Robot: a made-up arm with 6 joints. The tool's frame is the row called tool.
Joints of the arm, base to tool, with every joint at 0 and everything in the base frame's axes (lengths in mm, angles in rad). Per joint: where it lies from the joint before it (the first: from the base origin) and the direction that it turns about. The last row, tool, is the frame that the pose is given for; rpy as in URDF.
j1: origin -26.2 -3.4 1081.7 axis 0 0 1
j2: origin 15.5 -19.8 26 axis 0 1 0
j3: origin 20.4 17 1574.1 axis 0 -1 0
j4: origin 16.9 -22.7 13.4 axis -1 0 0
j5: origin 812.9 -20 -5.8 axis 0 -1 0
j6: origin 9.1 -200.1 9.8 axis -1 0 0
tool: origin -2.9 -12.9 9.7 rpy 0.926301 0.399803 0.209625
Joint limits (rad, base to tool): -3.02..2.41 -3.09..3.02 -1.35..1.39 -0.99..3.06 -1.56..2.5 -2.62..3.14
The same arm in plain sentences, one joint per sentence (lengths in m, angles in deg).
The arm has six revolute joints in a row. What follows holds with every joint at zero, and every direction is one of the base frame's. Joint 1 lies 0.0262 m along -x and 0.0034 m along -y and 1.0817 m along +z from the base frame's origin and rotates about +z, from -173.03 to 138.08 deg. Joint 2 lies 0.0155 m along +x and 0.0198 m along -y and 0.026 m along +z from joint 1 and rotates about +y, from -177.04 to 173.03 deg. Joint 3 lies 0.0204 m along +x and 0.017 m along +y and 1.5741 m along +z from joint 2 and rotates about -y, from -77.35 to 79.64 deg. Joint 4 lies 0.0169 m along +x and 0.0227 m along -y and 0.0134 m along +z from joint 3 and rotates about -x, from -56.72 to 175.33 deg. Joint 5 lies 0.8129 m along +x and 0.02 m along -y and 0.0058 m along -z from joint 4 and rotates about -y, from -89.38 to 143.24 deg. Joint 6 lies 0.0091 m along +x and 0.2001 m along -y and 0.0098 m along +z from joint 5 and rotates about -x, from -150.11 to 179.91 deg. The tool frame, which is the frame that the pose is given for, lies 0.0029 m along -x and 0.0129 m along -y and 0.0097 m along +z from joint 6; its axes are the base frame's turned by roll 53.07, pitch 22.91 and yaw 12.01 deg (as in URDF: about the fixed x, then y, then z).
